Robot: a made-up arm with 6 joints. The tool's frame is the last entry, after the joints.
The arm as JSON. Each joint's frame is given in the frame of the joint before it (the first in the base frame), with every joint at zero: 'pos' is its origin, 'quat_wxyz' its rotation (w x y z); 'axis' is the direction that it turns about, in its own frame. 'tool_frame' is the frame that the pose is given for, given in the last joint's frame.
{
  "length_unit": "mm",
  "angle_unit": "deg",
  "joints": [
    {
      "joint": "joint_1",
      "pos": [
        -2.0,
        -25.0,
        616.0
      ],
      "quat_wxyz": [
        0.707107,
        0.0,
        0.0,
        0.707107
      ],
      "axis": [
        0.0,
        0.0,
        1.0
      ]
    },
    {
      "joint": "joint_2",
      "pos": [
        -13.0,
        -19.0,
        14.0
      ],
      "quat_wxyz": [
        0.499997,
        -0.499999,
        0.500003,
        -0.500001
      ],
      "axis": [
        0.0,
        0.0,
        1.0
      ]
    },
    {
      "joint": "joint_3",
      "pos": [
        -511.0,
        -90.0,
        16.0
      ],
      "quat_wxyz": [
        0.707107,
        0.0,
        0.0,
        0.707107
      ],
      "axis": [
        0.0,
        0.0,
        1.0
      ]
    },
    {
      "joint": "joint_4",
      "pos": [
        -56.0,
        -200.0,
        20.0
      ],
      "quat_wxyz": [
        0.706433,
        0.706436,
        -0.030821,
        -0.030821
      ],
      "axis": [
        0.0,
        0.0,
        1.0
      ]
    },
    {
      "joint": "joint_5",
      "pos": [
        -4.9,
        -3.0,
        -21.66
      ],
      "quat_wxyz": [
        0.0,
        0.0,
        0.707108,
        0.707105
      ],
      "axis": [
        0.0,
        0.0,
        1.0
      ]
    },
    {
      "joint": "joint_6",
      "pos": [
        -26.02,
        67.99,
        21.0
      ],
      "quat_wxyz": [
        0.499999,
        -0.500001,
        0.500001,
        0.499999
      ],
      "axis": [
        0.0,
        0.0,
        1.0
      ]
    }
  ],
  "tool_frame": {
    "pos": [
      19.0,
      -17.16,
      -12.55
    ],
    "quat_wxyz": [
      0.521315,
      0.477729,
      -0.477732,
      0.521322
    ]
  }
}
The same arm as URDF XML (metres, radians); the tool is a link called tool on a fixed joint. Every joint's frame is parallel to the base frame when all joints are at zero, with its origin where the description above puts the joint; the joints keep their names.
<robot name="arm">
  <joint name="joint_1" type="continuous">
    <parent link="base"/>
    <child link="link1"/>
    <origin xyz="-0.002 -0.025 0.616" rpy="0 0 0"/>
    <axis xyz="0 0 1"/>
  </joint>
  <joint name="joint_2" type="continuous">
    <parent link="link1"/>
    <child link="link2"/>
    <origin xyz="0.019 -0.013 0.014" rpy="0 0 0"/>
    <axis xyz="0 1 0"/>
  </joint>
  <joint name="joint_3" type="continuous">
    <parent link="link2"/>
    <child link="link3"/>
    <origin xyz="-0.511 0.016 0.09" rpy="0 0 0"/>
    <axis xyz="0 1 0"/>
  </joint>
  <joint name="joint_4" type="continuous">
    <parent link="link3"/>
    <child link="link4"/>
    <origin xyz="0.2 0.02 0.056" rpy="0 0 0"/>
    <axis xyz="0.9962 0 0.0871"/>
  </joint>
  <joint name="joint_5" type="continuous">
    <parent link="link4"/>
    <child link="link5"/>
    <origin xyz="-0.022 -0.003 0.003" rpy="0 0 0"/>
    <axis xyz="0 1 0"/>
  </joint>
  <joint name="joint_6" type="continuous">
    <parent link="link5"/>
    <child link="link6"/>
    <origin xyz="0.07 0.021 -0.02" rpy="0 0 0"/>
    <axis xyz="0.9962 0 0.0871"/>
  </joint>
  <joint name="tool_joint" type="fixed">
    <parent link="link6"/>
    <child link="tool"/>
    <origin xyz="-0.014 -0.019 0.016" rpy="0 0 0"/>
  </joint>
  <link name="base"/>
  <link name="link1"/>
  <link name="link2"/>
  <link name="link3"/>
  <link name="link4"/>
  <link name="link5"/>
  <link name="link6"/>
  <link name="tool"/>
</robot>

